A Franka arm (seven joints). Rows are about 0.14 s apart.
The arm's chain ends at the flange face. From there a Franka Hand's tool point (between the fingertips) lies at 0.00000 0.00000 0.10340 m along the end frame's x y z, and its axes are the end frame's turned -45 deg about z.
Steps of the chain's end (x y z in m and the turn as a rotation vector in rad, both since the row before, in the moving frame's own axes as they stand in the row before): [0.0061 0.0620 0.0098 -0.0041 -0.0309 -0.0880]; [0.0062 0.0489 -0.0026 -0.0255 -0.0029 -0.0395]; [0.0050 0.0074 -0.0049 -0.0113 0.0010 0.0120]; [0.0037 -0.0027 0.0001 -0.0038 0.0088 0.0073]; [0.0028 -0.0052 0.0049 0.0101 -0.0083 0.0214]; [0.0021 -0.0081 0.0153 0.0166 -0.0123 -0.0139]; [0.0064 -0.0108 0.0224 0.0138 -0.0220 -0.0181]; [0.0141 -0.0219 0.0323 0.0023 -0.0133 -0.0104]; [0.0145 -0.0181 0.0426 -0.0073 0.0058 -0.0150]
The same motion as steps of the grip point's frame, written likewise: [-0.0422 0.0463 0.0097 0.0190 -0.0247 -0.0880]; [-0.0322 0.0407 -0.0026 -0.0160 -0.0201 -0.0395]; [-0.0025 0.0097 -0.0049 -0.0087 -0.0073 0.0120]; [0.0049 0.0016 0.0001 -0.0089 0.0035 0.0073]; [0.0058 -0.0030 0.0049 0.0130 0.0013 0.0214]; [0.0075 -0.0064 0.0153 0.0204 0.0030 -0.0139]; [0.0115 -0.0057 0.0224 0.0253 -0.0058 -0.0181]; [0.0246 -0.0067 0.0323 0.0110 -0.0078 -0.0104]; [0.0229 -0.0016 0.0426 -0.0093 -0.0011 -0.0150]
